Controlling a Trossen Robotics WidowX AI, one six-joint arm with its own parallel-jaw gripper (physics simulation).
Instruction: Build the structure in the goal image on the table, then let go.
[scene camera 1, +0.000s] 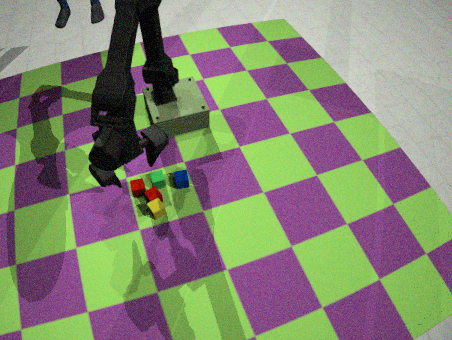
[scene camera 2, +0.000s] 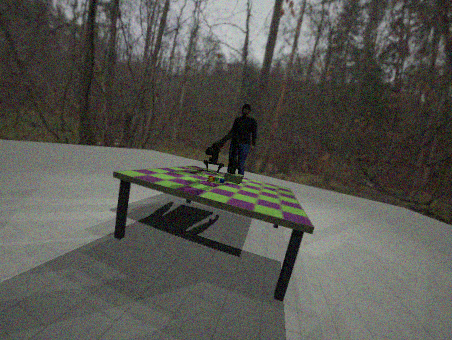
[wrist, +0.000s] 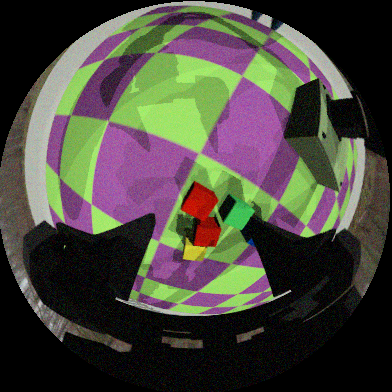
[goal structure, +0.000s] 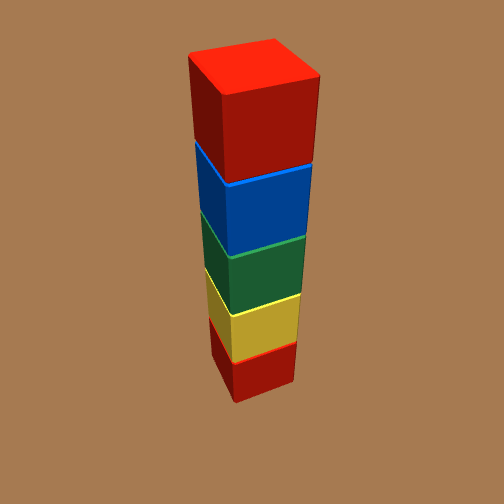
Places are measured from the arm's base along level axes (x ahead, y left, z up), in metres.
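Pixels of known places: gripper, fingertip midpoint: (scene camera 1: 135, 176) (scene camera 2: 212, 172) (wrist: 203, 220); arm's base, origin of the base link: (scene camera 1: 163, 96) (scene camera 2: 232, 173).
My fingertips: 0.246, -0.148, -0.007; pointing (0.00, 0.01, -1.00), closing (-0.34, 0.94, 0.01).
Ahead of a thing's pixels: the offset from my fingertips to its top centre, as dx, dy, dz. Level surfaces: height alone.
A red cube @[+0.000, -0.003, -0.033] (scene camera 1: 137, 187) (wrist: 199, 201) lies on the table nearest the left finger in scene camera 1. A second red cube @[+0.041, +0.027, -0.033] (scene camera 1: 153, 194) (wrist: 207, 234) lies close beside a yellow cube @[+0.076, +0.023, -0.033] (scene camera 1: 156, 208) (wrist: 194, 251); I cannot tell whether they touch. A green cube @[-0.004, +0.052, -0.033] (scene camera 1: 158, 178) (wrist: 237, 213) lies apart, behind the second red one in scene camera 1. A blue cube @[+0.017, +0.110, -0.033] (scene camera 1: 181, 179) (wrist: 251, 243) lies to its right, mostly hidden by a finger in the wrist view. My gripper (scene camera 1: 135, 175) (scene camera 2: 214, 170) (wrist: 203, 220) is open and empty, above the table near the cubes.
The arm's grey base block (scene camera 1: 182, 121) (scene camera 2: 233, 178) (wrist: 305, 116) stands behind the cubes in scene camera 1. The table @[dz -0.066] (scene camera 1: 292, 172) (scene camera 2: 241, 204) has a green and purple checkered top. A person (scene camera 2: 244, 131) stands behind it. Dark shadows fall across the checkered top.
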